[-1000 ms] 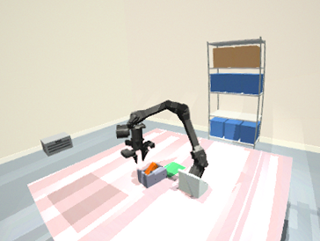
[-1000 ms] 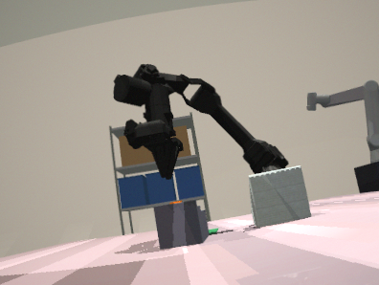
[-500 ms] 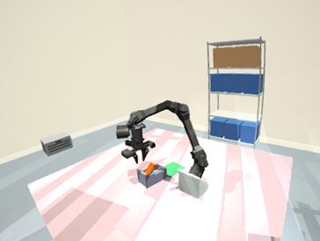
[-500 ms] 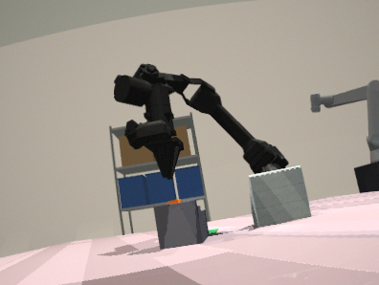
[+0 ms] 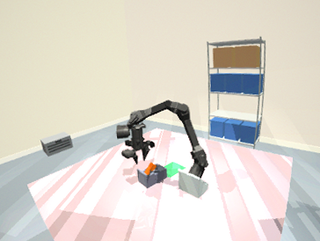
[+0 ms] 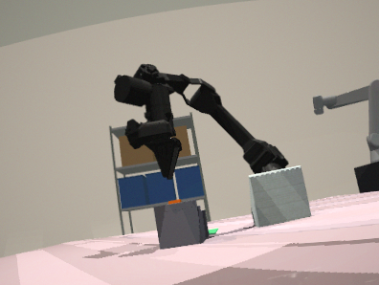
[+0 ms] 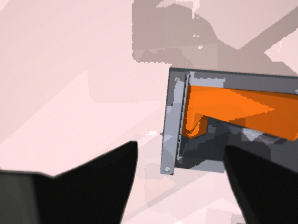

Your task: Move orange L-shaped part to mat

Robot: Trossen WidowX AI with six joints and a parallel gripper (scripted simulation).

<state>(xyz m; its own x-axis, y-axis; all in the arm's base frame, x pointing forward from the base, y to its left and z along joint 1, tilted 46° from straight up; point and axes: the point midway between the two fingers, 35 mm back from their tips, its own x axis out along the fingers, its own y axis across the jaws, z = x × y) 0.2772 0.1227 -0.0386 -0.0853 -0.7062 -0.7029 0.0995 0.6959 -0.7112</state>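
The orange L-shaped part lies 10 cm below my gripper tip, 4 cm to the right of it and 1 cm behind it. Round my gripper tip: green mat (22 cm to the right, 16 cm below, 4 cm behind).
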